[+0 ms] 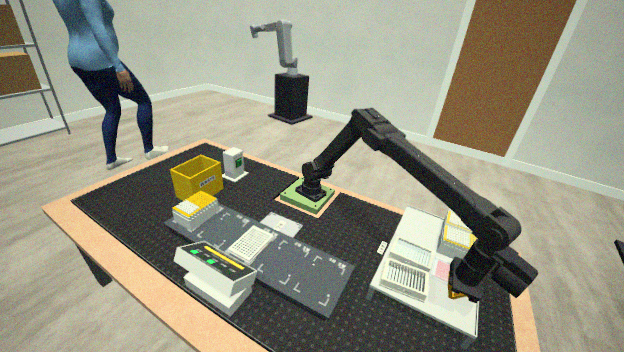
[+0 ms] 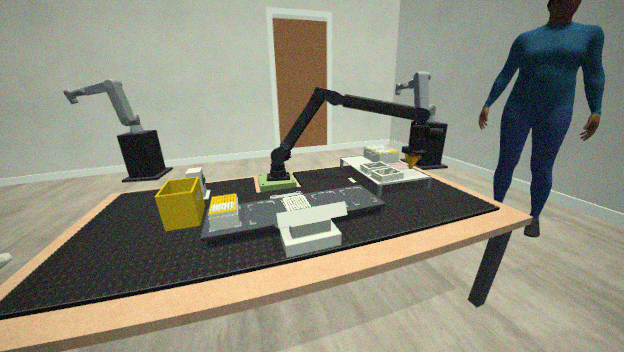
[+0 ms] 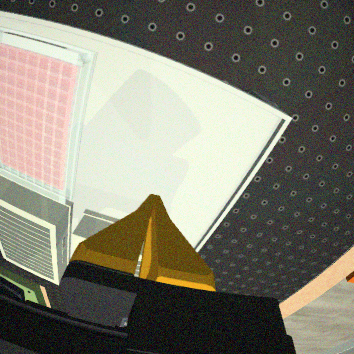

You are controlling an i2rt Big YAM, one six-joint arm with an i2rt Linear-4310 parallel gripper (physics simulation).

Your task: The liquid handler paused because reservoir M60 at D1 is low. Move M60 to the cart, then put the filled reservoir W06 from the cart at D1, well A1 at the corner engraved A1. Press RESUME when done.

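Places are measured from the arm's base along level axes (x right, y ahead, z up), in centimetres.
Pixels of known places: gripper, between the fingertips: (image 1: 450,297) (image 2: 410,169) (image 3: 152,201); arm's base, origin of its link: (image 1: 310,192) (image 2: 278,178) (image 3: 11,289).
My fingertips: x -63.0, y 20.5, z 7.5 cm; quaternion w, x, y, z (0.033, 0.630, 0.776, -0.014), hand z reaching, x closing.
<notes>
Ahead of a thing's pixels: the offset from my fingertips to its top centre. "*": to the spot under its first point.
My gripper (image 1: 456,294) (image 2: 412,166) (image 3: 152,201) is shut and empty, its yellow fingertips together above the cart @[* dx -4.8, dy +1.8, dz -3.1 cm] (image 1: 462,319) (image 2: 419,177) (image 3: 240,125), beside the pink plate @[dx +0.8, dy -11.1, dz -1.7 cm] (image 1: 442,269) (image 3: 35,115). Two slatted reservoirs stand side by side on the cart. One reservoir @[dx +14.2, dy -9.5, dz +0.0 cm] (image 1: 413,252) looks pale blue inside; the other reservoir (image 1: 404,280) (image 3: 27,242) shows dark gaps between its slats. Their labels cannot be read. The deck (image 1: 300,272) (image 2: 340,204) has empty bracketed positions towards the cart; slot names are too small to read. The control panel @[* dx +53.2, dy +34.0, dz +2.8 cm] (image 1: 215,261) (image 2: 311,216) has green patches and a yellow bar.
Yellow-topped tip boxes @[dx +2.3, dy -23.2, dz +3.9 cm] (image 1: 457,237) (image 2: 381,152) stand at the cart's back. A white plate @[dx +56.1, dy +19.4, dz -2.9 cm] (image 1: 250,244) (image 2: 296,202) and a yellow-white tip box @[dx +80.5, dy +23.7, dz +2.2 cm] (image 1: 195,210) (image 2: 223,210) stand on the deck. Beyond are a yellow waste bin @[dx +99.0, dy +11.9, dz +4.4 cm] (image 1: 197,180) (image 2: 181,204) and a small white device @[dx +100.3, dy -7.7, dz +3.9 cm] (image 1: 233,162).
</notes>
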